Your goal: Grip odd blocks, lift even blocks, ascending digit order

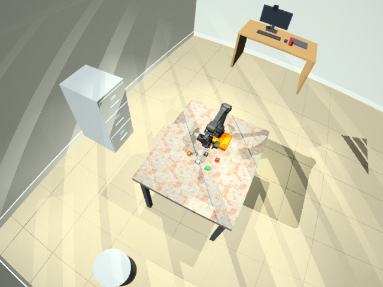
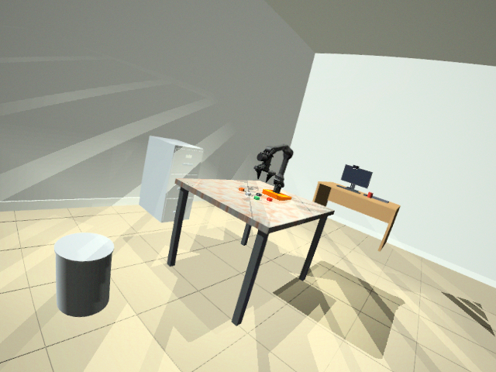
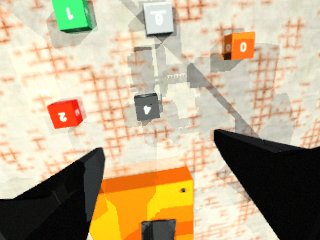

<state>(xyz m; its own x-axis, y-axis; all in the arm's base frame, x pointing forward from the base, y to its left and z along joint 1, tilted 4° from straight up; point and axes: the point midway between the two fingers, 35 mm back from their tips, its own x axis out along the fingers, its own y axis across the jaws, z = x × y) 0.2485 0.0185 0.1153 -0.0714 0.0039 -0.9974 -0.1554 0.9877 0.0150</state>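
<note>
Right now my gripper tip is 8 cm short of the orange block, 12 cm to the left of it and 11 cm above it. The rest, counted from my gripper tip: green block: 11 cm ahead, 9 cm to the left, 11 cm below; black block: 11 cm below; red block: 2 cm behind, 12 cm to the left, 11 cm below.
</note>
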